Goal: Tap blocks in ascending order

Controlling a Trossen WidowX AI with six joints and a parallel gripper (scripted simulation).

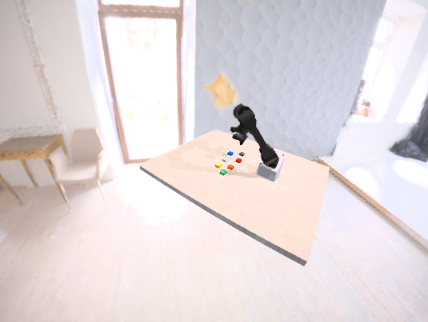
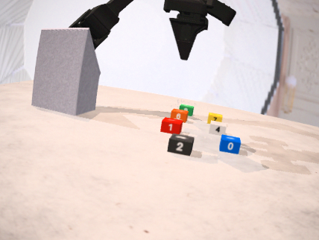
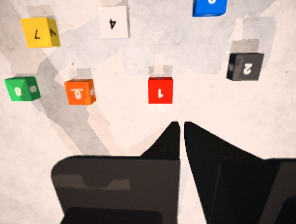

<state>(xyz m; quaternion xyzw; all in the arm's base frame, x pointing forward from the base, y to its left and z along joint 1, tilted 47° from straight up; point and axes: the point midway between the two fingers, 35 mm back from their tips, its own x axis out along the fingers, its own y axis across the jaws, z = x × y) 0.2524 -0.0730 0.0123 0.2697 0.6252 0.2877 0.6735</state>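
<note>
The black 2 block is 120 mm below my gripper tip, 90 mm to the right of it and 30 mm ahead of it. Also, from my gripper tip: red 1 block: 120 mm below, 10 mm to the left, 10 mm behind; then white 4 block: 120 mm below, 70 mm to the left, 70 mm ahead; then blue 0 block: 120 mm below, 100 mm ahead, 40 mm to the right.
</note>
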